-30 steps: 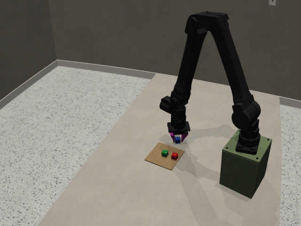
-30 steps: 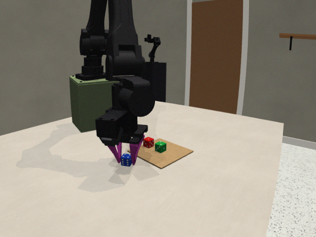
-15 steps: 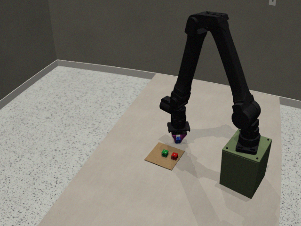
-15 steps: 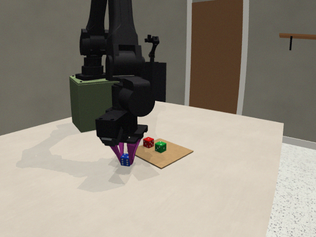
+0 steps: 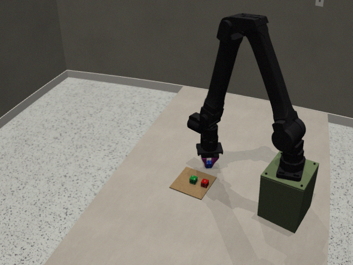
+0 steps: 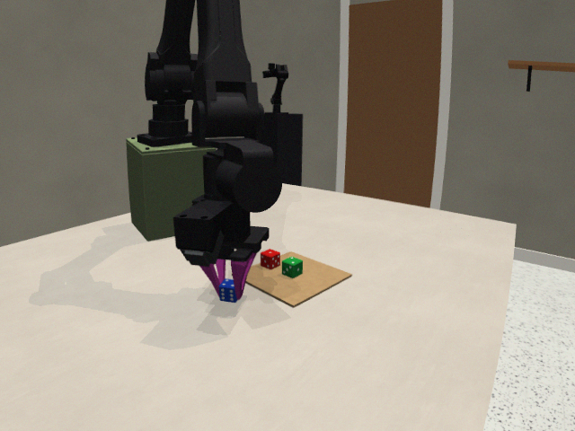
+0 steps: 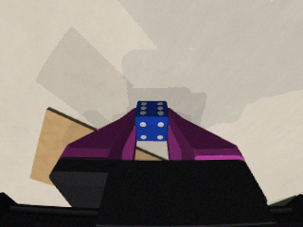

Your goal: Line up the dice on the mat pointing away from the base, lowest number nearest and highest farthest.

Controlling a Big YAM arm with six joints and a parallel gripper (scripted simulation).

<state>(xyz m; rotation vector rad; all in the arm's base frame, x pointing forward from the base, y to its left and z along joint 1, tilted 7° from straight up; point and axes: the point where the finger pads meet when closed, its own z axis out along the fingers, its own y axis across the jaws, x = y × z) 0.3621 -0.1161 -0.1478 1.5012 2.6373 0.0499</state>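
Now: the green die 2 cm ahead of my hand, 12 cm to the left of it and 1 cm above it. Also, from my hand: blue die right at my hand; tan mat 2 cm ahead, 12 cm to the left, 1 cm below; red die 3 cm behind, 12 cm to the left, 1 cm above.
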